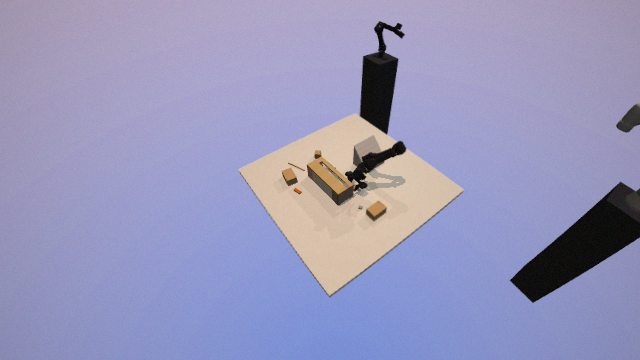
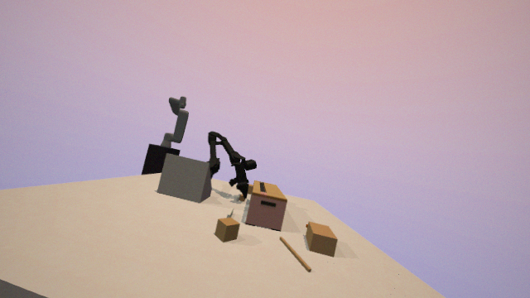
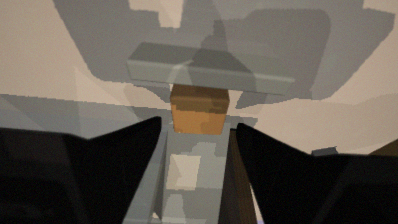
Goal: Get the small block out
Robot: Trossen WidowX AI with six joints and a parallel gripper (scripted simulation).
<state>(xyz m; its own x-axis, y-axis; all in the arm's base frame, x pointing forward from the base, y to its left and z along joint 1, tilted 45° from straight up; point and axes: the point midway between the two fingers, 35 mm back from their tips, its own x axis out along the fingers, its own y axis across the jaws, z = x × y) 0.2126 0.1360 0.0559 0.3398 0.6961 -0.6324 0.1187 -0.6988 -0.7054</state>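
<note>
My gripper tip is now 2 cm past the brown cube and 1 cm above it. The rest, counted from my gripper tip: orange piece: 35 cm ahead, 22 cm to the right, 2 cm below; then grey block: 4 cm ahead, 17 cm to the left, 1 cm below; then long wooden box: 8 cm ahead, 14 cm to the right, 4 cm above.
</note>
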